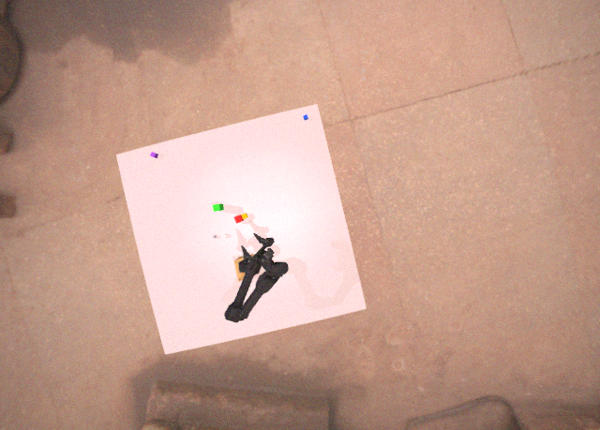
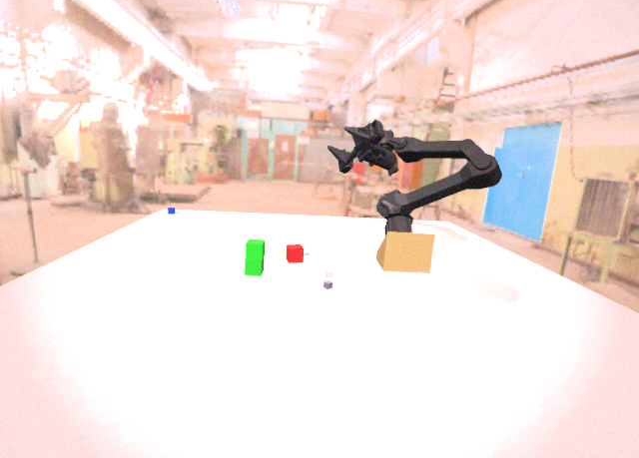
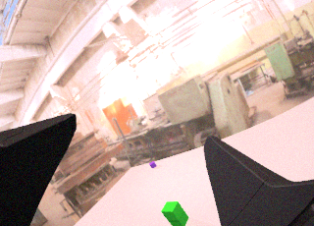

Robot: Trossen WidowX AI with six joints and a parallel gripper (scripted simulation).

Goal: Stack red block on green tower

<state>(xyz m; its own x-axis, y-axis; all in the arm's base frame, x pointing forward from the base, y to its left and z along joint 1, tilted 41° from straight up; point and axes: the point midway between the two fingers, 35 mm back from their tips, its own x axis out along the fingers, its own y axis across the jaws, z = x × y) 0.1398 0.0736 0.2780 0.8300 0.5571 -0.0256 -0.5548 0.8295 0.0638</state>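
My gripper tip is now 9 cm short of the red block, 12 cm to the right of it and 31 cm above it. From my gripper tip the other things lie so: yellow cube: 10 cm ahead, 8 cm to the left, 31 cm below; then grey cube: 28 cm to the left, 32 cm below; then blue cube: 65 cm ahead, 35 cm to the right, 32 cm below.
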